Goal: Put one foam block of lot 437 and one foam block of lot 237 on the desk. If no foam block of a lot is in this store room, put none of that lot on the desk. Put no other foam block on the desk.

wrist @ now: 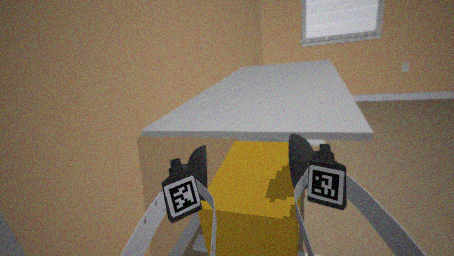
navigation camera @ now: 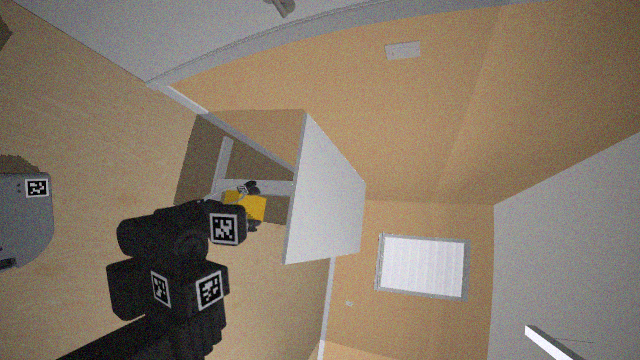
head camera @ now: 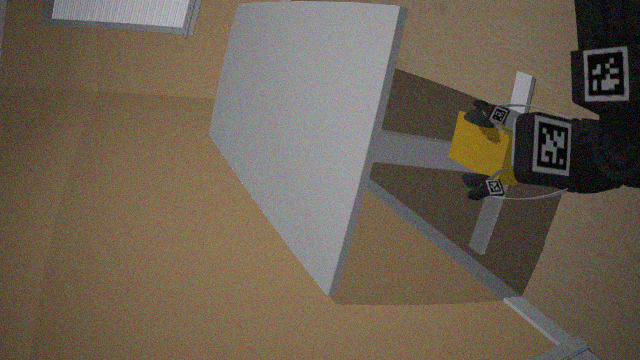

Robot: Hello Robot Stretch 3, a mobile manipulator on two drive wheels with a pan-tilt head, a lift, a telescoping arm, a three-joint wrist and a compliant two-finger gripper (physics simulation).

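Places are measured from the robot's base along level axes (x ahead, y right, z down), in millimetres.
Pixels of known places: gripper, fingertip midpoint: [wrist: 251,157] [navigation camera: 256,206] [head camera: 469,147].
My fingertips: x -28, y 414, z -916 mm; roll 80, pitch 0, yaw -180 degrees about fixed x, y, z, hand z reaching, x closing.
Observation:
For each thing: its top centre in the pictures, then the offset to it from my fingertips. "spot": a spot on its surface instead. Level surfaces: height alone.
- yellow foam block, middle of its top: [wrist: 256,166] [head camera: 476,145] [navigation camera: 253,208] dy -8, dx -3, dz +4 mm
- desk, its level: dz +197 mm
- desk's leg post, surface spot: [head camera: 412,150] spot: dy +639, dx -20, dz +422 mm
My gripper [head camera: 476,150] [navigation camera: 253,206] [wrist: 251,157] is shut on a yellow foam block [head camera: 482,147] [navigation camera: 257,207] [wrist: 250,185], one finger on each side of it. No lot number can be read on the block. The desk [head camera: 310,125] [navigation camera: 325,200] [wrist: 270,100] has a pale grey top. The held block is off the desk's near edge, beside the top and not over it. In the wrist view the desk top shows beyond the fingers. A second foam block does not show in these views.
The desk's leg post [head camera: 412,150] and foot bar [head camera: 485,227] stand below and behind the gripper in the head view. Tan walls with a window [head camera: 120,10] [navigation camera: 422,266] [wrist: 342,19] rise beyond the desk. My grey base [navigation camera: 25,220] shows at the left of the navigation view.

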